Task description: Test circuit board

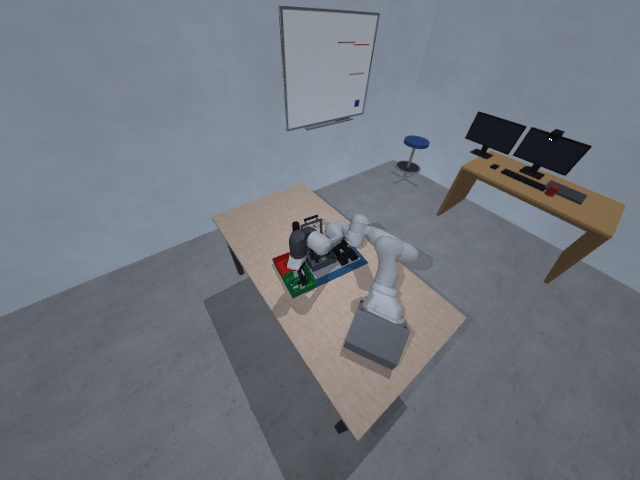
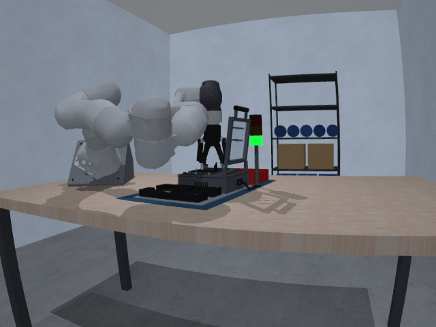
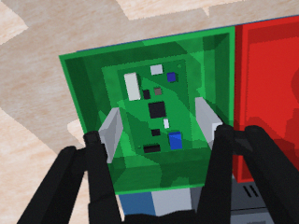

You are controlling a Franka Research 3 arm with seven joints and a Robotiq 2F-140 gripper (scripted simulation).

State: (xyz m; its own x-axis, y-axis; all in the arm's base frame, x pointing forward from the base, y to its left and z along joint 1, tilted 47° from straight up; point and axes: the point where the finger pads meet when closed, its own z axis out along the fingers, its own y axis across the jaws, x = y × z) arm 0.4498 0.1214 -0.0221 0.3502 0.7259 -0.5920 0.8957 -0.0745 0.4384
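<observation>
Right now the green bin is 2 cm below my hand. The rest, counted from my hand: red bin: 14 cm ahead, 5 cm to the right, 2 cm below; then green circuit board: 3 cm below; then black latch hook: 1 cm behind, 15 cm to the right, 5 cm above.
</observation>
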